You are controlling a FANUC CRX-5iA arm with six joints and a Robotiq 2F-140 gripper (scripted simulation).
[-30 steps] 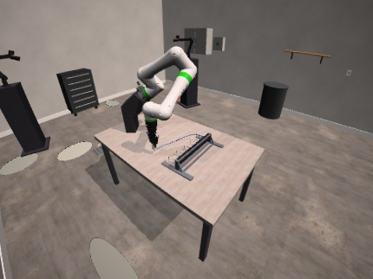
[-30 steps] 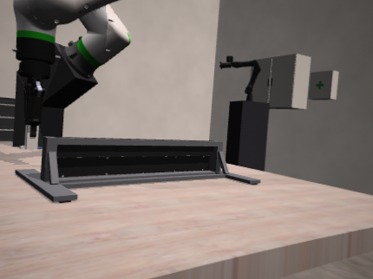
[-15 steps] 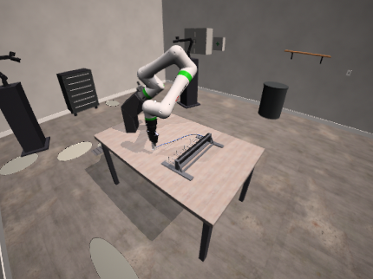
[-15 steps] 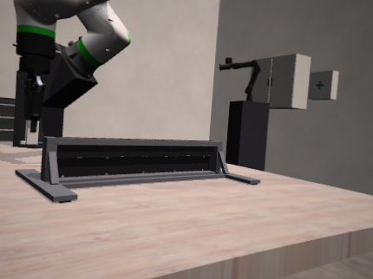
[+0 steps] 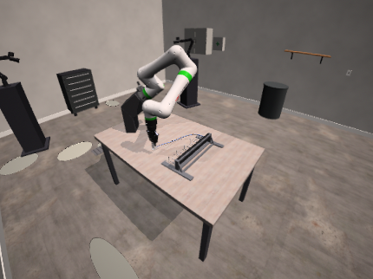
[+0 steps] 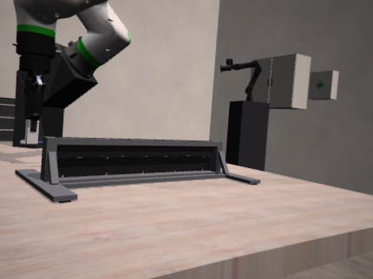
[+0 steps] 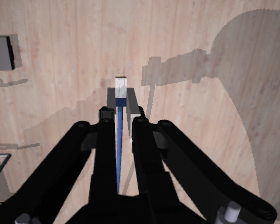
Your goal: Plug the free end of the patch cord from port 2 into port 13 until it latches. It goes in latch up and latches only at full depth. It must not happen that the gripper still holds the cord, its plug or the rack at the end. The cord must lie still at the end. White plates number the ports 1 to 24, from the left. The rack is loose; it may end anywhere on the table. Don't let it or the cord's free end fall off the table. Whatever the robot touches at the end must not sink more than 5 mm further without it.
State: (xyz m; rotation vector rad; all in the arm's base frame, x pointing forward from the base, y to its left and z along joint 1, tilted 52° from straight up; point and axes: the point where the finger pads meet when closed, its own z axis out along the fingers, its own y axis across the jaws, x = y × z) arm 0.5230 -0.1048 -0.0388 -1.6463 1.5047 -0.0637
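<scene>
My gripper is now 10 mm to the left of the pale plug and 30 mm above it.
</scene>
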